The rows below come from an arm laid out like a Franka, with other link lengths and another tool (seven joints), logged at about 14 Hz.
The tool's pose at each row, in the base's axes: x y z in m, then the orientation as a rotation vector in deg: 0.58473, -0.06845, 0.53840, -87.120, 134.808, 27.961; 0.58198, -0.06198, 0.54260, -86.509, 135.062, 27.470; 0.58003, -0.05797, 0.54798, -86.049, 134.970, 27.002; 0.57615, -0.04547, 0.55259, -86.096, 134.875, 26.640; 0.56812, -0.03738, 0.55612, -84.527, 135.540, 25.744; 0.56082, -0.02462, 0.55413, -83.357, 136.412, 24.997; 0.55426, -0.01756, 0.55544, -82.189, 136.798, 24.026; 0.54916, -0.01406, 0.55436, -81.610, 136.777, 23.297
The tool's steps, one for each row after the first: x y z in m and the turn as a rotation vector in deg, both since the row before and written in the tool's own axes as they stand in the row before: -0.00596, 0.00550, -0.00113, 0.468, -0.013, 0.360; -0.00474, 0.00398, -0.00324, 0.495, -0.188, 0.120; -0.01052, 0.00900, 0.00093, 0.246, 0.043, -0.117; -0.00483, 0.01090, -0.00038, 0.957, -0.086, 0.987; -0.00636, 0.01174, 0.00646, 0.653, 0.244, 0.910; -0.00335, 0.00907, 0.00104, 0.929, -0.050, 0.654; -0.00007, 0.00602, 0.00178, 0.681, -0.120, 0.195
